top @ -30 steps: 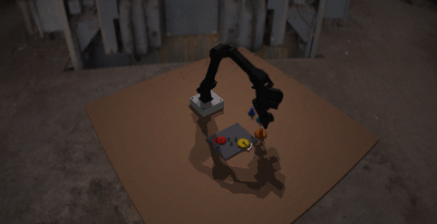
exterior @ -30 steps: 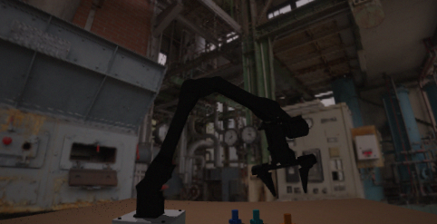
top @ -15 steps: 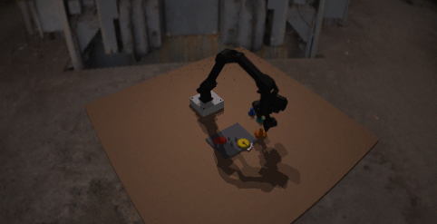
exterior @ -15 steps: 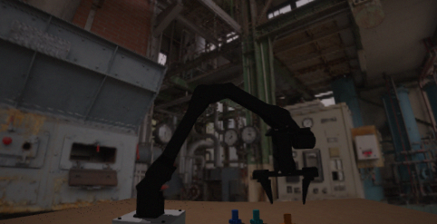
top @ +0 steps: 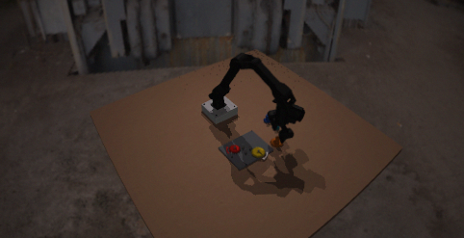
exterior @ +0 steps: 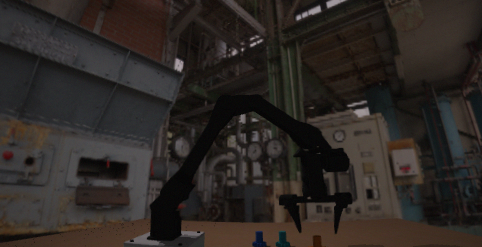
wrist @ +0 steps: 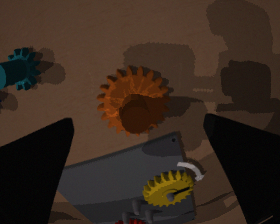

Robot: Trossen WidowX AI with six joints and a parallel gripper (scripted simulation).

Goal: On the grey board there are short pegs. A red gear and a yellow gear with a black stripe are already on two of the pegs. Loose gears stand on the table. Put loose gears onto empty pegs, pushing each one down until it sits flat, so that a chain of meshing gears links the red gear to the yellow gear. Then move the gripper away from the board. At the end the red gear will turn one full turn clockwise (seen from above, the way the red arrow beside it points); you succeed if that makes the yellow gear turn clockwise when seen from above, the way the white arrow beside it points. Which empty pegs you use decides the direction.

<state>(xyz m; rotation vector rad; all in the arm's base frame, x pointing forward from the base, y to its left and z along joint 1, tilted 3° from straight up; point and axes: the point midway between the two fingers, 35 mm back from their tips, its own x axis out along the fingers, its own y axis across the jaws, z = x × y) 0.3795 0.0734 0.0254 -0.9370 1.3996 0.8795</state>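
Right now my gripper tip is 3 cm above the orange gear. Round my gripper tip: teal gear: 9 cm behind, 8 cm to the left, 3 cm below; yellow gear: 1 cm behind, 12 cm to the right, 3 cm below; white arrow: 3 cm ahead, 11 cm to the right, 4 cm below.
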